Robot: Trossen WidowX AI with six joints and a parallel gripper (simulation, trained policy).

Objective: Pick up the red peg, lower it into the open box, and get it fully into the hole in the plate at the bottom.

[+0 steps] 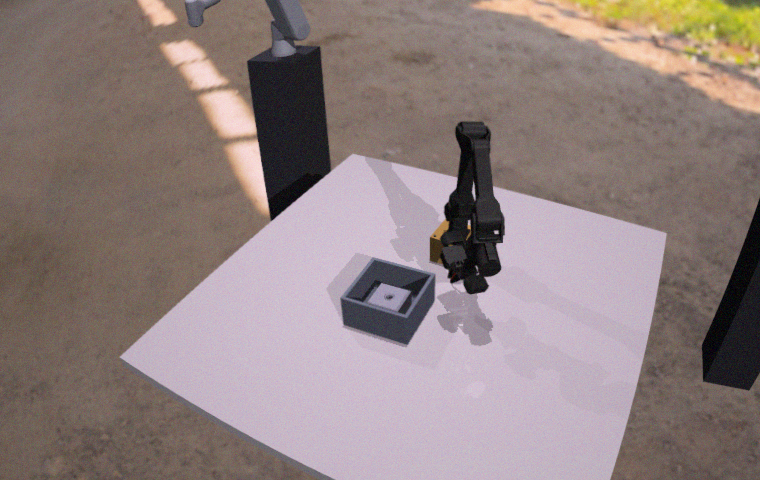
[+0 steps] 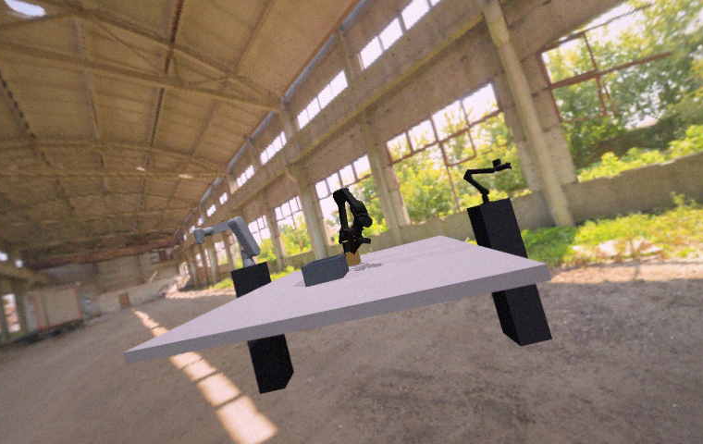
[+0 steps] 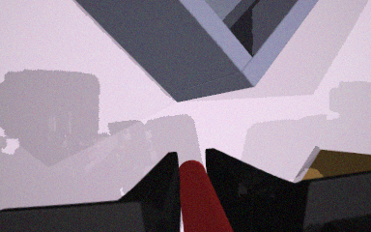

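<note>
Right now the light grey plate is 140 mm to the right of my gripper tip, 90 mm ahead of it and 40 mm below it. Round my gripper tip: grey box: 140 mm to the right, 90 mm ahead, 60 mm below; red peg: 30 mm above, 20 mm to the left.
</note>
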